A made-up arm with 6 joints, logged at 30 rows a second.
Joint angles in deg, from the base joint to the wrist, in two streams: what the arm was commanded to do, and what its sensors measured. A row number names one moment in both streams.
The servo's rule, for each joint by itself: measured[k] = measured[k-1] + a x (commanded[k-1-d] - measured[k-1]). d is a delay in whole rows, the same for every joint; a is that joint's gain. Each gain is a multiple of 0.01, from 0.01 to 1. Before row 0 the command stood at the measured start. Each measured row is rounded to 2 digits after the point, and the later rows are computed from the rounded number. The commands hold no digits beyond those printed.
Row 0, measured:
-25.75, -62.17, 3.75, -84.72, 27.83, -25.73
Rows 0 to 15, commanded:
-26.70, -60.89, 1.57, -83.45, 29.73, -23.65
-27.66, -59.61, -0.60, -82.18, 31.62, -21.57
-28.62, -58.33, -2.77, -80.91, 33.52, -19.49
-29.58, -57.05, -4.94, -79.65, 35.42, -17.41
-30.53, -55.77, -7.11, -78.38, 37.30, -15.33
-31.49, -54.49, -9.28, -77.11, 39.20, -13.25
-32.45, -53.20, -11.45, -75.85, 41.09, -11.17
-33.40, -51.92, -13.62, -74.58, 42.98, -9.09
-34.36, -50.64, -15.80, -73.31, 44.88, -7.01
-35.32, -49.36, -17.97, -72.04, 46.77, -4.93
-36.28, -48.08, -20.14, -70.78, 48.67, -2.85
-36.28, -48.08, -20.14, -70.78, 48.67, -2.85
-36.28, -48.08, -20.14, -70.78, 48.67, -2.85
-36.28, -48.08, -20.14, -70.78, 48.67, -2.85
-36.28, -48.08, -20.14, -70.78, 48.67, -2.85
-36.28, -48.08, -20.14, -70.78, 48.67, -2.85
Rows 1 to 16, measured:
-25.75, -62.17, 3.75, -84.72, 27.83, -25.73
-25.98, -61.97, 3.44, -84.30, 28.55, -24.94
-26.38, -61.59, 2.87, -83.60, 29.72, -23.66
-26.92, -61.07, 2.08, -82.71, 31.16, -22.08
-27.56, -60.43, 1.10, -81.70, 32.78, -20.31
-28.27, -59.68, -0.05, -80.60, 34.50, -18.42
-29.04, -58.85, -1.34, -79.45, 36.29, -16.46
-29.86, -57.95, -2.76, -78.26, 38.11, -14.45
-30.71, -56.99, -4.28, -77.05, 39.96, -12.41
-31.59, -55.97, -5.89, -75.82, 41.83, -10.36
-32.49, -54.91, -7.58, -74.57, 43.71, -8.30
-33.40, -53.82, -9.34, -73.32, 45.59, -6.23
-34.09, -52.90, -10.85, -72.48, 46.76, -4.95
-34.62, -52.13, -12.15, -71.92, 47.49, -4.15
-35.02, -51.48, -13.27, -71.54, 47.94, -3.66
-35.32, -50.94, -14.23, -71.29, 48.22, -3.35
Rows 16 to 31, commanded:
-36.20, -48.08, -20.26, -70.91, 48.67, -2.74
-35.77, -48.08, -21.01, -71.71, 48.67, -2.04
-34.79, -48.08, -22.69, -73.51, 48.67, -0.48
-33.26, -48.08, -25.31, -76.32, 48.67, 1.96
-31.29, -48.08, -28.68, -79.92, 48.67, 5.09
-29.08, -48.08, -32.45, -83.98, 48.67, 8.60
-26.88, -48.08, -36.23, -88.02, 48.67, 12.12
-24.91, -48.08, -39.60, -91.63, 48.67, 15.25
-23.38, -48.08, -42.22, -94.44, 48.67, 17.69
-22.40, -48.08, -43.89, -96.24, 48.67, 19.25
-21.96, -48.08, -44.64, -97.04, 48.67, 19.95
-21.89, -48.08, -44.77, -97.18, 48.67, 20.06
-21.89, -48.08, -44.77, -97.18, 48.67, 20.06
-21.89, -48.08, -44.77, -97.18, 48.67, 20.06
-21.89, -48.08, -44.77, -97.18, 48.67, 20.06
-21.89, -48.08, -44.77, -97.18, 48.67, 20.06
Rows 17 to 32, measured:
-35.55, -50.48, -15.06, -71.12, 48.39, -3.16
-35.71, -50.10, -15.79, -71.05, 48.50, -3.00
-35.72, -49.78, -16.52, -71.27, 48.56, -2.64
-35.50, -49.51, -17.38, -72.01, 48.60, -1.82
-34.96, -49.28, -18.49, -73.43, 48.63, -0.38
-34.08, -49.09, -19.92, -75.57, 48.65, 1.70
-32.88, -48.93, -21.67, -78.35, 48.66, 4.32
-31.44, -48.79, -23.71, -81.54, 48.66, 7.28
-29.87, -48.68, -25.93, -84.87, 48.66, 10.31
-28.31, -48.58, -28.21, -88.03, 48.66, 13.11
-26.89, -48.50, -30.41, -90.74, 48.66, 15.44
-25.71, -48.43, -32.40, -92.82, 48.66, 17.15
-24.79, -48.37, -34.13, -94.26, 48.66, 18.26
-24.09, -48.32, -35.62, -95.22, 48.66, 18.94
-23.56, -48.28, -36.90, -95.87, 48.66, 19.37
-23.16, -48.25, -38.00, -96.30, 48.66, 19.63

